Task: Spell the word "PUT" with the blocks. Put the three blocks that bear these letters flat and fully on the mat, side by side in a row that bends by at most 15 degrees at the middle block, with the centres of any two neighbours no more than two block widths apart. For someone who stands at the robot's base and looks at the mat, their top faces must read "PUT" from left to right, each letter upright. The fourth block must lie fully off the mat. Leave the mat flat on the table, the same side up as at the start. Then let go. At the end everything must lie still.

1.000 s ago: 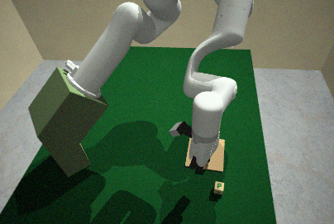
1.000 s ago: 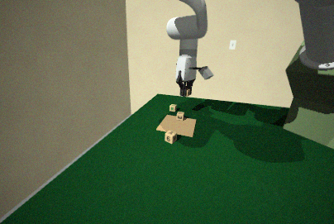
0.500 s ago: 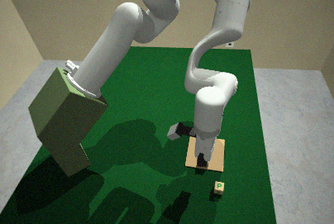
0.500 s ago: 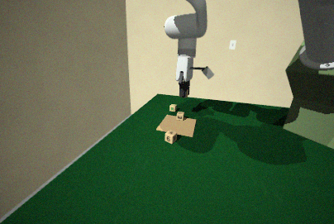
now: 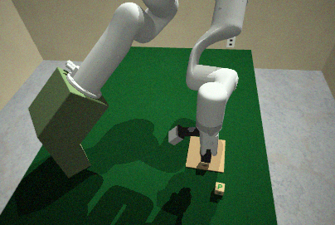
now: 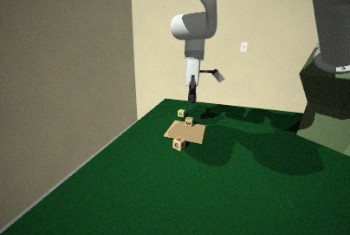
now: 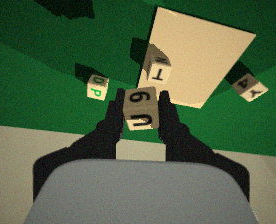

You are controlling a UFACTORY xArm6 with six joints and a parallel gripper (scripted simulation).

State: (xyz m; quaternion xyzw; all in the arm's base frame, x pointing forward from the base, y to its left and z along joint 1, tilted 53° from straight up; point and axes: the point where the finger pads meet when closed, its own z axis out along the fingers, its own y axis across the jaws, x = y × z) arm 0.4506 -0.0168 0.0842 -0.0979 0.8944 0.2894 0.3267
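Right now my hand is 12 cm above the mat, 7 cm to the right of it and 2 cm past it. Also, from my hand: P block: 11 cm below, 7 cm ahead, 5 cm to the right.
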